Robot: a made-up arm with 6 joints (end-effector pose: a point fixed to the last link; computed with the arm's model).
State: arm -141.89 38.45 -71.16 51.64 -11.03 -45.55
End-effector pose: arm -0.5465 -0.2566 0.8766 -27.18 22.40 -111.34
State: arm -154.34 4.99 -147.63 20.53 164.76 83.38
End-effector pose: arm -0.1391 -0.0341 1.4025 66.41 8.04 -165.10
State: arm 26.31 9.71 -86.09 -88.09 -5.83 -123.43
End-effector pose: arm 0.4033 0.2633 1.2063 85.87 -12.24 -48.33
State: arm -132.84 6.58 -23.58 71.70 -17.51 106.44
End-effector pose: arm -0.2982 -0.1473 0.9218 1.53 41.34 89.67
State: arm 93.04 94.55 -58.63 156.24 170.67 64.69
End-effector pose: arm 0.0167 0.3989 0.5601 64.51 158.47 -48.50
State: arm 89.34 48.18 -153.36 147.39 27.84 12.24
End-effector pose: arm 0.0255 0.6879 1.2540 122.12 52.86 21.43
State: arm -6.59 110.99 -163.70 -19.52 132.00 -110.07
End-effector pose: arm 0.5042 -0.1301 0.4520 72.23 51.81 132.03
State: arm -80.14 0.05 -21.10 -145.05 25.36 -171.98
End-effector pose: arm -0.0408 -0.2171 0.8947 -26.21 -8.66 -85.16
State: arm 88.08 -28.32 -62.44 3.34 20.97 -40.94
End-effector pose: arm 0.0566 0.2282 1.3162 -15.44 -88.54 130.92
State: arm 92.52 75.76 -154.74 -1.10 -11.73 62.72
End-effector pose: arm -0.0128 0.8106 0.9335 66.52 -37.73 67.61
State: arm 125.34 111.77 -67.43 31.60 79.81 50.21
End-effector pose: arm -0.1006 0.1180 0.4130 -114.90 70.95 16.22
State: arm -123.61 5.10 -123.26 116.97 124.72 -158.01
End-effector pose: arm -0.1009 -0.2025 1.4971 -128.03 -37.35 87.18
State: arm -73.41 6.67 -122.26 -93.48 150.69 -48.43
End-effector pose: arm -0.0792 -0.2405 1.4068 25.88 89.54 -48.62
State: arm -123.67 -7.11 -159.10 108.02 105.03 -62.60
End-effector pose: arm 0.0638 0.0101 1.5620 -75.73 -36.86 50.08
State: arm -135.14 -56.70 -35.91 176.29 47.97 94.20
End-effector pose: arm -0.0713 0.0471 1.2516 -109.41 107.93 -18.46
